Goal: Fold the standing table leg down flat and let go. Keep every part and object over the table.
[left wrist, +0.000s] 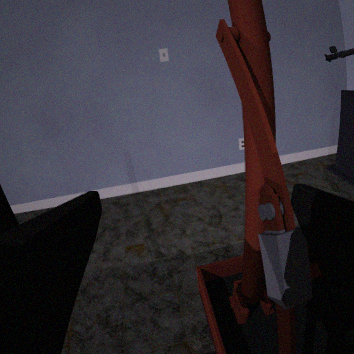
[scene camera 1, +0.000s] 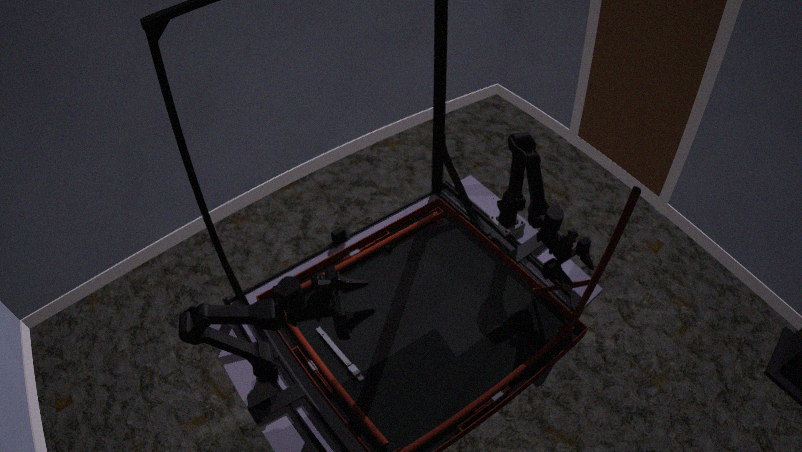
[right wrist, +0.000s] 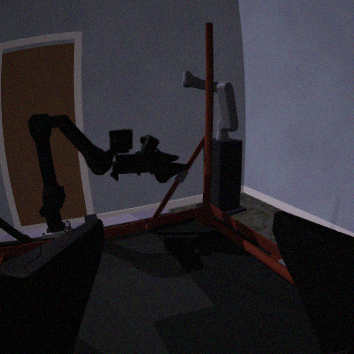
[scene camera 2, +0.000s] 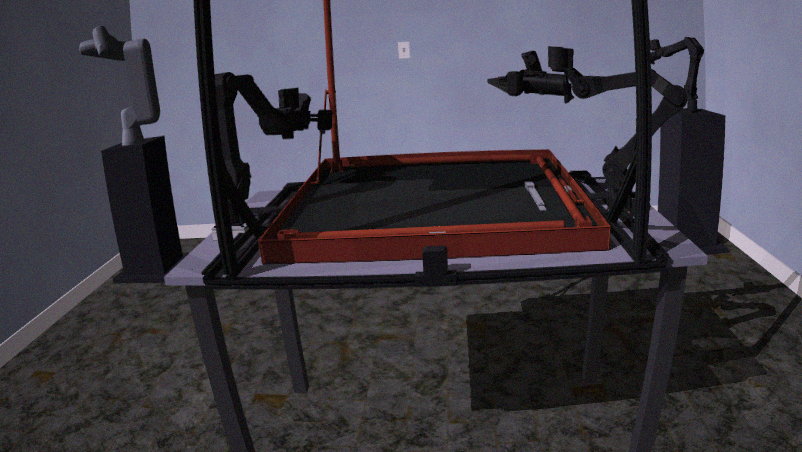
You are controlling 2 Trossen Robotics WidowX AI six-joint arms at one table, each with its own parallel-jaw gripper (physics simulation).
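Places are measured from the left arm's base along level axes (x back, y right, z up), in millimetres.
Pixels of known places: left gripper, fingertip midpoint: (left wrist: 199, 197) (scene camera 1: 583, 277) (right wrist: 182, 161) (scene camera 2: 312, 116); right gripper, fingertip midpoint: (scene camera 1: 371, 296) (right wrist: 189, 226) (scene camera 2: 492, 79); left arm's base at its link origin: (scene camera 1: 507, 220) (right wrist: 55, 227) (scene camera 2: 234, 222); right arm's base at its link origin: (scene camera 1: 267, 373) (scene camera 2: 619, 207).
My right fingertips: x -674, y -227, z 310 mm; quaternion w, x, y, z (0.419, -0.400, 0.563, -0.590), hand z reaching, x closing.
Observation:
For each thing: its top centre in the pictures, then the offset to it from my right fingertips.
- grey sleeve at its top centre: (left wrist: 293, 233) (right wrist: 180, 168) dx +535, dy -201, dz -118 mm
- pale strip at its top centre: (scene camera 2: 534, 190) (scene camera 1: 338, 351) dx -100, dy +65, dz -290 mm
The red standing leg (scene camera 1: 609, 252) (scene camera 2: 330, 67) (left wrist: 252, 20) (right wrist: 209, 100) rises upright from a corner of the red tabletop frame (scene camera 2: 359, 249). Its thin red brace (left wrist: 262, 125) (right wrist: 165, 202) slants from the leg to the frame and carries a grey sleeve (left wrist: 285, 267) (right wrist: 181, 175). My left gripper (scene camera 1: 578, 274) (scene camera 2: 324, 119) (left wrist: 199, 197) is open beside the brace, well above the frame. In the left wrist view the sleeve overlaps the right-hand finger near its tip; contact cannot be told. My right gripper (scene camera 1: 369, 298) (scene camera 2: 489, 82) (right wrist: 189, 226) is open and empty, high over the opposite side.
Folded red legs (scene camera 2: 393, 230) (scene camera 2: 561, 190) lie along the frame's sides. A pale strip (scene camera 1: 339, 353) (scene camera 2: 535, 196) lies inside the frame on the right arm's side. Tall black posts (scene camera 1: 440, 95) (scene camera 2: 640, 123) stand at the table's edge. A black bracket (scene camera 2: 435, 263) stands at the table's near edge.

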